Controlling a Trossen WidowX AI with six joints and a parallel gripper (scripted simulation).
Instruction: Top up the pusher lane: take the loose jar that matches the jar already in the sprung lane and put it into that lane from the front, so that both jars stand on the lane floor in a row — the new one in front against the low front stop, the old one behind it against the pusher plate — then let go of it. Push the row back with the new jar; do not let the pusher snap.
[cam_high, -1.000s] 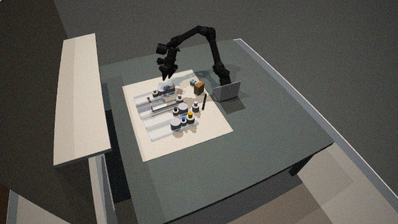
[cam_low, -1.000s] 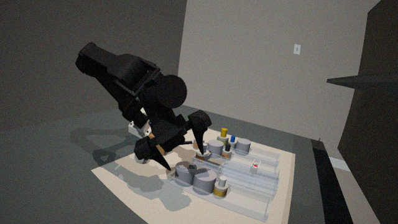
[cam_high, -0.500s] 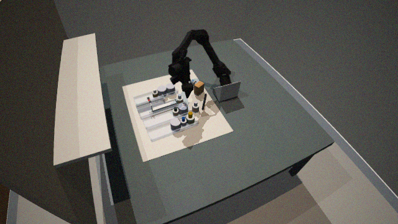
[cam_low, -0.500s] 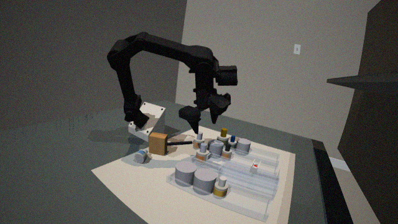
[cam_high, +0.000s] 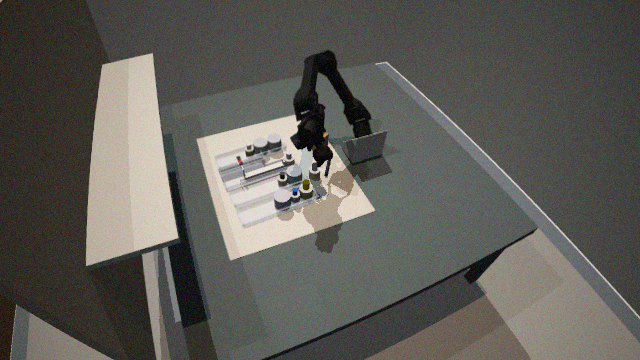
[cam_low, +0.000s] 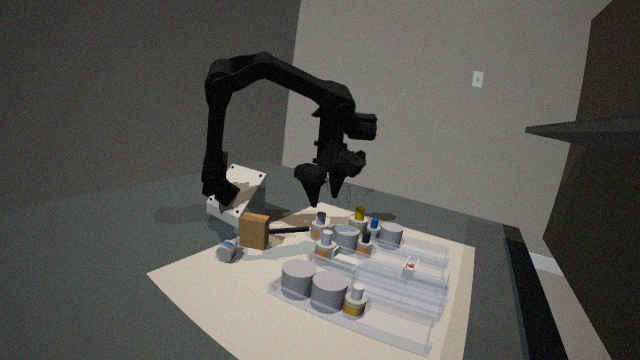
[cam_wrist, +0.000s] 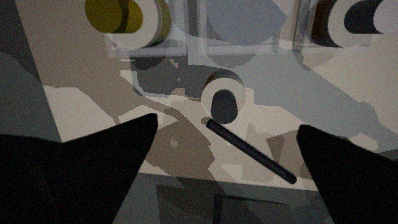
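Right now my gripper tip is 8 cm past the black stick, 5 cm to the left of it and 9 cm above it. The rest, counted from my gripper tip: clear lane rack (23 cm ahead, 9 cm to the right, 8 cm below); then shelf (58 cm ahead, 3 cm to the right, 27 cm above); then brown box (8 cm behind, 15 cm to the right, 6 cm below).
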